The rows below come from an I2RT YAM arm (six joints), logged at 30 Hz.
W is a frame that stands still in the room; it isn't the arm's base.
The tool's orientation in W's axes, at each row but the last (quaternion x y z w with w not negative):
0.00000, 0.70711, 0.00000, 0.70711
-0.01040, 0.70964, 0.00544, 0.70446
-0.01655, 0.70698, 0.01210, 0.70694
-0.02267, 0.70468, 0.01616, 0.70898
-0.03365, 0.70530, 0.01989, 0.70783
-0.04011, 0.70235, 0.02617, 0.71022
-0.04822, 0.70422, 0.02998, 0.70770
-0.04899, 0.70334, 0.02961, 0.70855
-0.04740, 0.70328, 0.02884, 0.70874
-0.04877, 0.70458, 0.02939, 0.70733
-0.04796, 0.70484, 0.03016, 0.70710
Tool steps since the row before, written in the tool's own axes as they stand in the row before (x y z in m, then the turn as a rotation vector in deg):
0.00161, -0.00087, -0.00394, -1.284, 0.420, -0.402
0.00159, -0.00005, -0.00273, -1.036, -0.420, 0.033
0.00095, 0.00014, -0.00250, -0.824, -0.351, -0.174
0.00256, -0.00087, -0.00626, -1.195, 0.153, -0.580
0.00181, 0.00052, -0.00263, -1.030, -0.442, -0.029
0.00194, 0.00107, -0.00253, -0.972, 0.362, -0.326
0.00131, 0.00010, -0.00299, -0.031, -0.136, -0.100
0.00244, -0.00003, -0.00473, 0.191, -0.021, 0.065
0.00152, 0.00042, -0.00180, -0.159, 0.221, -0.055
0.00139, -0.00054, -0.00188, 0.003, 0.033, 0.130
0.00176, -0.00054, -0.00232, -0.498, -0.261, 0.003
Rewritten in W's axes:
-0.00394, -0.00087, -0.00161, -0.402, 0.420, 1.284
-0.00274, -0.00012, -0.00157, 0.050, -0.412, 1.039
-0.00250, 0.00003, -0.00095, -0.160, -0.353, 0.826
-0.00619, -0.00124, -0.00259, -0.595, 0.132, 1.190
-0.00265, 0.00028, -0.00183, 0.000, -0.423, 1.038
-0.00260, 0.00079, -0.00199, -0.370, 0.348, 0.961
-0.00297, -0.00026, -0.00132, -0.085, -0.145, 0.034
-0.00468, -0.00062, -0.00247, 0.069, -0.019, -0.190
-0.00182, 0.00018, -0.00154, -0.080, 0.218, 0.153
-0.00180, -0.00078, -0.00138, 0.126, 0.047, -0.004
-0.00224, -0.00084, -0.00175, 0.029, -0.247, 0.504

